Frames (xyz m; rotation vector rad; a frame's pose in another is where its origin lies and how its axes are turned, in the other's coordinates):
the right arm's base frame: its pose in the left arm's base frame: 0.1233 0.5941 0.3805 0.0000 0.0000 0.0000
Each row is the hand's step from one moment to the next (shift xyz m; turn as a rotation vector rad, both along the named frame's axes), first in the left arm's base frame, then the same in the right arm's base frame.
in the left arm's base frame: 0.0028 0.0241 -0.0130 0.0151 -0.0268 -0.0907
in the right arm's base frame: 0.0028 0.0241 -0.0130 0.0151 -0.0268 -0.0907
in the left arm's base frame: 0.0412 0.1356 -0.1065 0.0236 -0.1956 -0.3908
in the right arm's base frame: 0.0412 0.1356 -0.1065 0.0236 -0.1956 -0.3908
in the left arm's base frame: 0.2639 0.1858 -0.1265 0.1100 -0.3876 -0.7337
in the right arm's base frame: 0.2639 0.1858 -0.1265 0.1100 -0.3876 -0.7337
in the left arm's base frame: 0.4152 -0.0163 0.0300 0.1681 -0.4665 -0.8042
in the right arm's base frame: 0.4152 -0.0163 0.0300 0.1681 -0.4665 -0.8042
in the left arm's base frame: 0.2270 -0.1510 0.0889 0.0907 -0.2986 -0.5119
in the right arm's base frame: 0.2270 -0.1510 0.0889 0.0907 -0.2986 -0.5119
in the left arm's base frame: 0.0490 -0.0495 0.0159 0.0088 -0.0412 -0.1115
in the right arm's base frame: 0.0490 -0.0495 0.0159 0.0088 -0.0412 -0.1115
